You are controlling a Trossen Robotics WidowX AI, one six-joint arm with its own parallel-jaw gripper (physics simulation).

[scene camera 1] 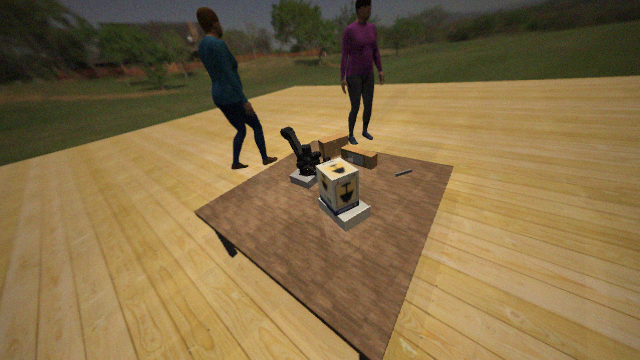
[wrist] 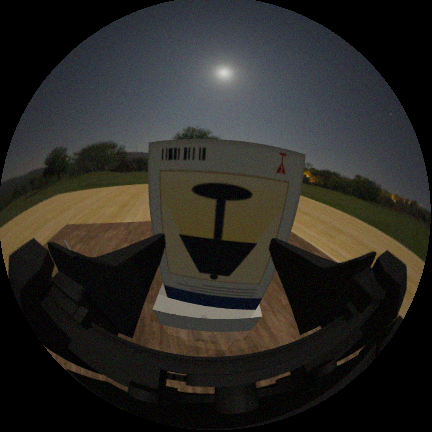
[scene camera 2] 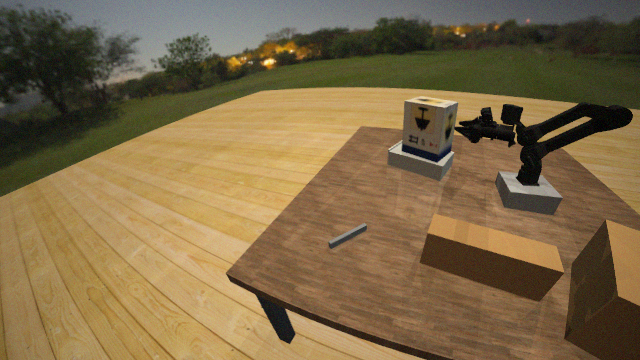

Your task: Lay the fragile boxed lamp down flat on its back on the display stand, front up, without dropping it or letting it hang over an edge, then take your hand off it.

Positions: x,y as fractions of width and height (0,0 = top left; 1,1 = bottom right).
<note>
My gripper (scene camera 2: 0.71,0.35) is open, holding nothing. Further things: a display stand (wrist: 0.40,0.72).
My gripper shows as well in the wrist view (wrist: 0.51,0.56).
</note>
